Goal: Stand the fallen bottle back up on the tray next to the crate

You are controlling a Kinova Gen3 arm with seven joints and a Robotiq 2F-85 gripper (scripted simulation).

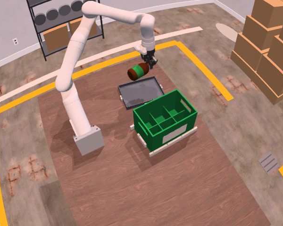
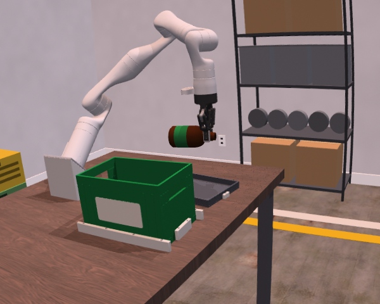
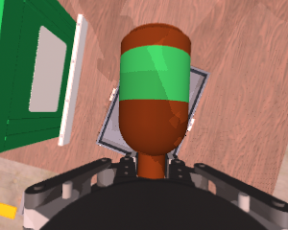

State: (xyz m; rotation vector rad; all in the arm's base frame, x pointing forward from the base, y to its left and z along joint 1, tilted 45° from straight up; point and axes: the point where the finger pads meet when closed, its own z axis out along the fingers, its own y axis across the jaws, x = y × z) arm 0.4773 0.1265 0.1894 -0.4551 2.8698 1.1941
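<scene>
Right now my hand is 5 cm past the bottle and 1 cm to the left of it. From my hand the other things lie so: green crate (32 cm to the right, 12 cm below, 5 cm behind); dark grey tray (19 cm below, 6 cm behind, 2 cm to the right).
</scene>
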